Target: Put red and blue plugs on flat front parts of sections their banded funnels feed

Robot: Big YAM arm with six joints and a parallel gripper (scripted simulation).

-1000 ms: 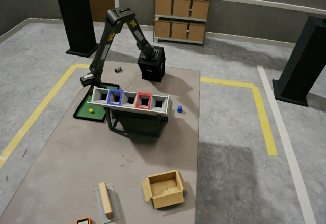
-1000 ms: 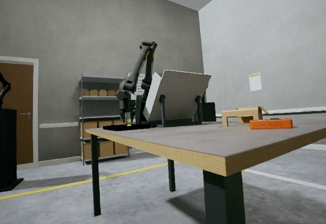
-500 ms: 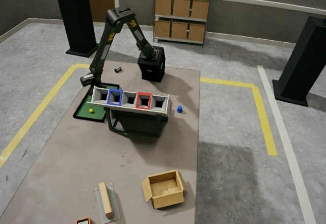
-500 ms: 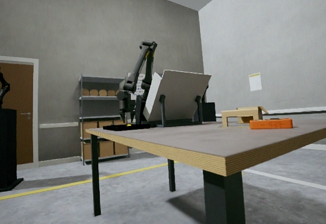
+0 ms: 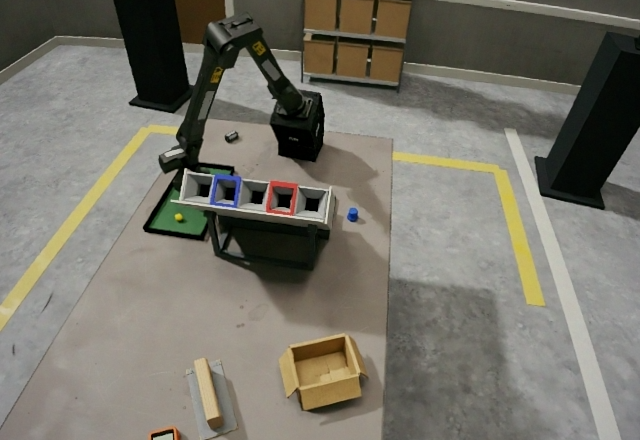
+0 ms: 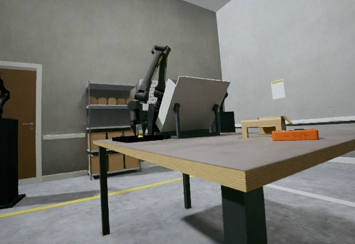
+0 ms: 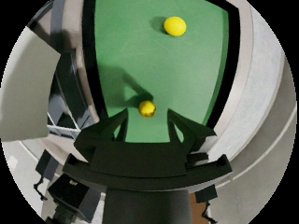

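Right now the green marble tray is 3 cm to the right of my hand and 3 cm below it. From my hand the other things lie so: orange device (79 cm ahead, 34 cm to the left, 2 cm below); white cover (32 cm to the left, 17 cm above, 7 cm ahead); cardboard box (62 cm to the left, 48 cm ahead, 1 cm above).
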